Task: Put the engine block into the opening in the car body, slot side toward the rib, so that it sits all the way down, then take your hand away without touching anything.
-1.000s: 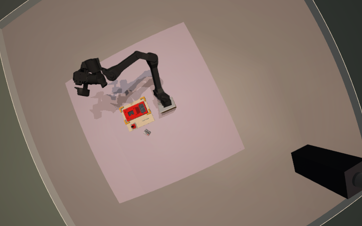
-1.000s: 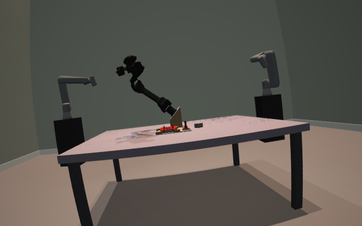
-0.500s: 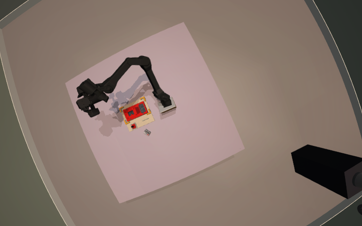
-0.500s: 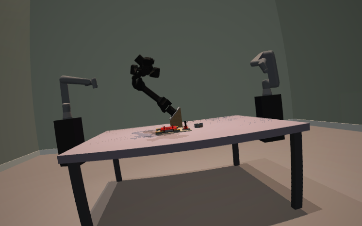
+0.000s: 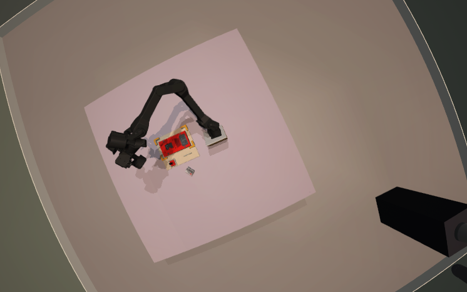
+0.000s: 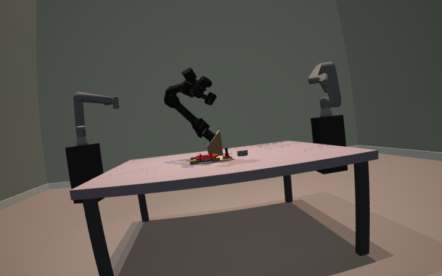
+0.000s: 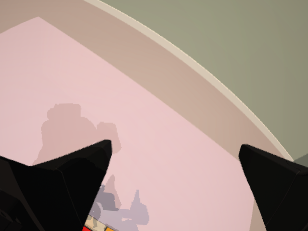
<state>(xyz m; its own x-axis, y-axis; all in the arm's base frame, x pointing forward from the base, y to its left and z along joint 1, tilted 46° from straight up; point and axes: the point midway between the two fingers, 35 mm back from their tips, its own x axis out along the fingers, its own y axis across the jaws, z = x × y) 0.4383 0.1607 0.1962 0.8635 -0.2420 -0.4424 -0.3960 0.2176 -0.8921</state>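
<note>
The engine block is 30 cm below my gripper tip, 23 cm behind it and 18 cm to the left of it. Also, from my gripper tip: base plate (30 cm below, 18 cm behind, 1 cm to the right).
</note>
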